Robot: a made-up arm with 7 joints. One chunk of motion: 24 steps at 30 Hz.
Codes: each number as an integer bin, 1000 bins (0 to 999) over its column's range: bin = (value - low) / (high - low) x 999, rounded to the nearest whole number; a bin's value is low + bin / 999 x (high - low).
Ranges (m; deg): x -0.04..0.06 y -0.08..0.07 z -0.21..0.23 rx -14..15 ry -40..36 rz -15..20
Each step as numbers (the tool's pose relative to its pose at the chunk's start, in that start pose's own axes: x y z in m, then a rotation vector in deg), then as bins.
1 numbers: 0.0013 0.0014 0.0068 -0.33 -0.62 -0.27
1 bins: 413 542 492 471 518 420
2 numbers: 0.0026 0.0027 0.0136 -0.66 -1.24 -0.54
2 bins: 426 551 508 460 509 413
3 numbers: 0.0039 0.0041 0.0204 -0.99 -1.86 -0.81
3 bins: 439 560 523 448 501 405
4 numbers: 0.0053 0.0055 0.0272 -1.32 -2.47 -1.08
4 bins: 453 569 539 437 493 397
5 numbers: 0.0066 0.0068 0.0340 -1.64 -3.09 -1.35
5 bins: 466 578 554 426 485 390
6 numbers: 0.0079 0.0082 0.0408 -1.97 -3.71 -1.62
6 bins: 479 587 569 414 477 382
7 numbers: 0.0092 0.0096 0.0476 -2.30 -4.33 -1.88
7 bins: 492 597 585 403 469 374
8 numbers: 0.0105 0.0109 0.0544 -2.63 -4.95 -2.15
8 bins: 504 605 600 392 461 367
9 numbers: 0.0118 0.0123 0.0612 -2.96 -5.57 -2.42
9 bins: 517 615 616 380 453 359
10 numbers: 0.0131 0.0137 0.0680 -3.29 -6.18 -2.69
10 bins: 530 624 631 369 445 351
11 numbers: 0.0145 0.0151 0.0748 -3.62 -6.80 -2.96
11 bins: 544 633 647 358 436 344
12 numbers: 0.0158 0.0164 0.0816 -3.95 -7.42 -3.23
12 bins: 557 642 662 346 428 336
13 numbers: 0.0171 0.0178 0.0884 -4.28 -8.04 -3.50
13 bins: 570 651 678 335 420 328
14 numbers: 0.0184 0.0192 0.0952 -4.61 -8.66 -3.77
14 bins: 583 661 693 323 412 321
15 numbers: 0.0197 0.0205 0.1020 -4.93 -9.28 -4.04
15 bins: 596 669 708 312 404 313
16 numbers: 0.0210 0.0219 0.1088 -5.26 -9.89 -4.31
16 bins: 609 679 724 301 396 305
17 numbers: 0.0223 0.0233 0.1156 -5.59 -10.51 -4.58
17 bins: 622 688 739 290 388 297
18 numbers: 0.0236 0.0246 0.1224 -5.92 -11.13 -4.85
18 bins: 635 697 755 278 379 290
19 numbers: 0.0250 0.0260 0.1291 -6.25 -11.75 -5.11
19 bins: 649 706 770 267 371 282
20 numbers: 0.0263 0.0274 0.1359 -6.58 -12.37 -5.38
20 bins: 662 715 785 256 363 275
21 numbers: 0.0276 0.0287 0.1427 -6.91 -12.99 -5.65
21 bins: 675 724 801 244 355 267
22 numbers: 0.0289 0.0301 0.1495 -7.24 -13.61 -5.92
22 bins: 688 733 816 233 347 259
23 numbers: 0.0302 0.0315 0.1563 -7.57 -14.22 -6.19
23 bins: 701 743 832 222 339 251
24 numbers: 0.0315 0.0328 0.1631 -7.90 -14.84 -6.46
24 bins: 714 751 847 210 331 244
